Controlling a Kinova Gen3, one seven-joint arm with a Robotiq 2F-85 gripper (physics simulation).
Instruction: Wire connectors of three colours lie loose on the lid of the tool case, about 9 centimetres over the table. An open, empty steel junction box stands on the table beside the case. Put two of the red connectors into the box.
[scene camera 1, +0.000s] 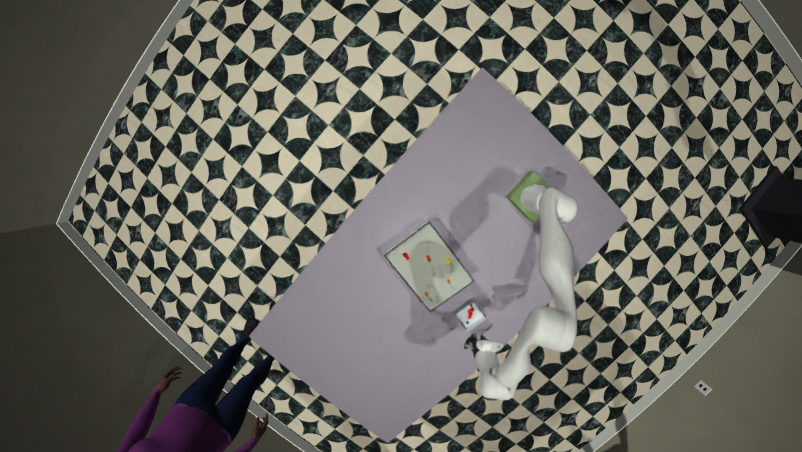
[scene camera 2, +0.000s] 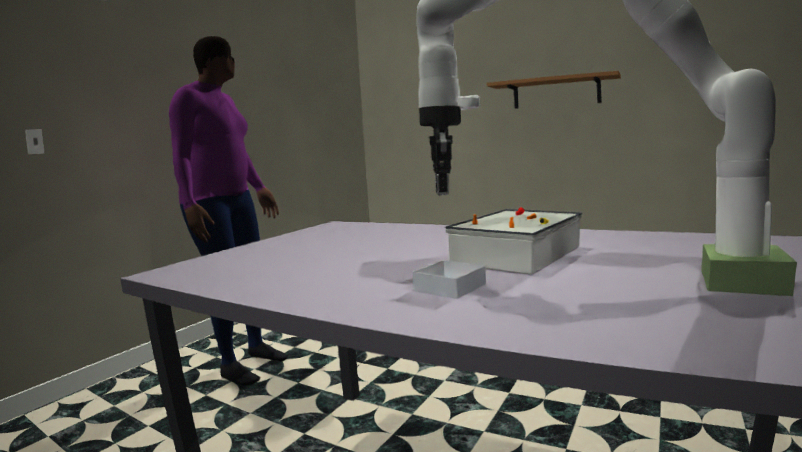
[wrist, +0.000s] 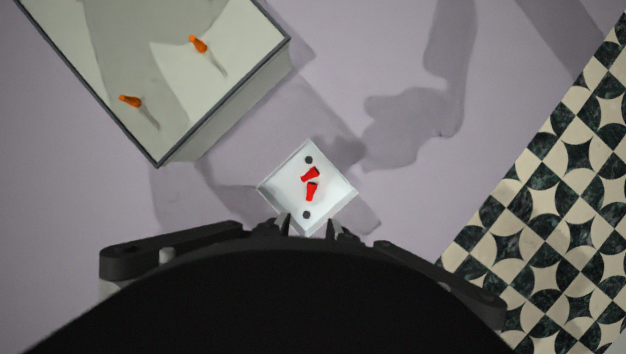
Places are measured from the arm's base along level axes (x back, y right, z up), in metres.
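Pixels of known places: gripper, fingertip midpoint: (scene camera 1: 477, 335) (scene camera 2: 442, 194) (wrist: 307, 229); arm's base at its link origin: (scene camera 1: 531, 197) (scene camera 2: 740, 251).
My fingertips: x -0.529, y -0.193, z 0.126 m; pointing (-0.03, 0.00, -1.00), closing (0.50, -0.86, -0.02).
Note:
For each thing: its top centre in the pictures, then the offset to it from my fingertips. Level surfaces: height alone.
- steel junction box at its top centre: (wrist: 306, 190) (scene camera 2: 449, 268) (scene camera 1: 470, 317) dx +0.002, dy +0.011, dz -0.146 m
- third red connector at its top centre: (scene camera 2: 519, 208) (scene camera 1: 406, 256) dx +0.029, dy +0.402, dz -0.082 m
- tool case at its top centre: (wrist: 134, 15) (scene camera 2: 515, 219) (scene camera 1: 428, 269) dx +0.048, dy +0.301, dz -0.094 m
- yellow connector at its top centre: (scene camera 2: 544, 217) (scene camera 1: 448, 261) dx +0.126, dy +0.273, dz -0.083 m
- table at its surface level: dz -0.183 m
Two red connectors lie on the floor of the steel junction box (scene camera 1: 461, 321) (scene camera 2: 449, 285) (wrist: 273, 178), close together; one red connector (wrist: 310, 174) lies slantwise and the other red connector (wrist: 311, 192) lies just below it in the wrist view. A third red connector (scene camera 1: 405, 256) (scene camera 2: 520, 211) lies on the lid of the tool case (scene camera 1: 408, 275) (scene camera 2: 490, 249) (wrist: 240, 97). My gripper (scene camera 2: 442, 192) (wrist: 307, 229) is partly open and empty, high above the table near the box. In the first scene view the arm partly hides the fingers.
On the lid are orange connectors (scene camera 1: 427, 258) (wrist: 198, 44) (wrist: 131, 101) and a yellow connector (scene camera 1: 448, 259) (scene camera 2: 543, 220). The case stands beside the box and is taller than it. The arm's green base (scene camera 1: 517, 196) (scene camera 2: 748, 275) stands on the table (scene camera 1: 336, 314). A person (scene camera 2: 210, 151) stands beyond the table.

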